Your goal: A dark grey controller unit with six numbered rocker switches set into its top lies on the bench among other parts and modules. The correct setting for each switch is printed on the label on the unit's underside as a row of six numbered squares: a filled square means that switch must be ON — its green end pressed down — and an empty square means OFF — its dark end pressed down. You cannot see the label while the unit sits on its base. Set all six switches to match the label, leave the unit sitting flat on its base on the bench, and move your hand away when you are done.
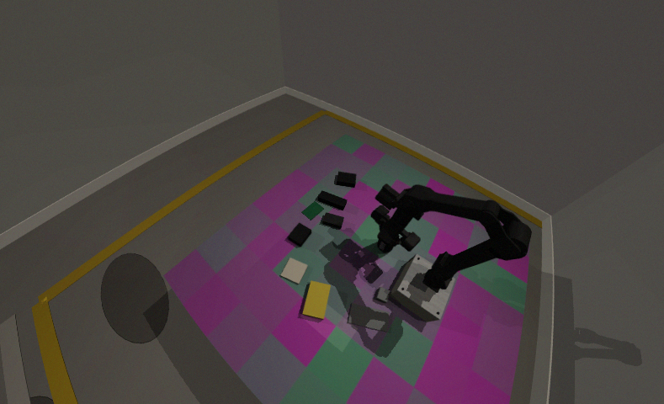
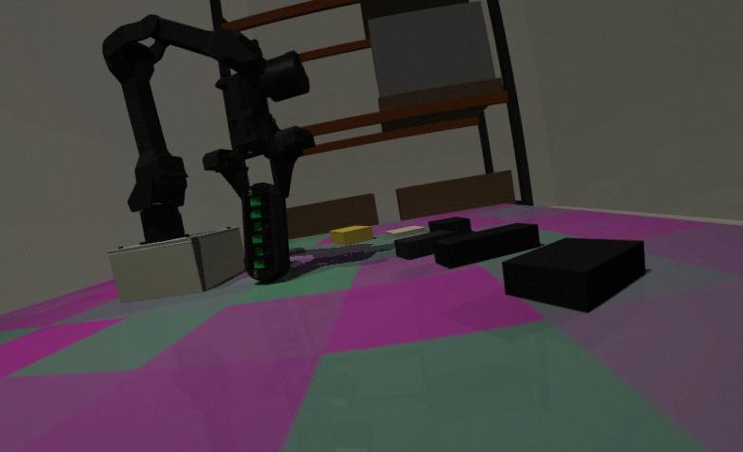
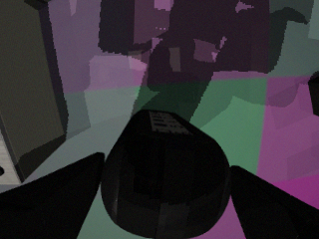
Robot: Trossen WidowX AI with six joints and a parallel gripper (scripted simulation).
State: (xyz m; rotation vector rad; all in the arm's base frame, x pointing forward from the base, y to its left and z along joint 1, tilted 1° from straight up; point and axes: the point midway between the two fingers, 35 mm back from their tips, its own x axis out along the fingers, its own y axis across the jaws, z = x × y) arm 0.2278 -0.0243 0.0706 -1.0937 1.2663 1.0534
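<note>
Right now my gripper tip is 110 mm past the small grey piece, 160 mm to the right of it and 110 mm above it. From my gripper tip the other things lie so: yellow block 70 mm ahead, 330 mm to the left, 110 mm below; then grey plate 110 mm behind, 260 mm to the left, 120 mm below; then green board 360 mm ahead, 30 mm to the left, 130 mm below.
</note>
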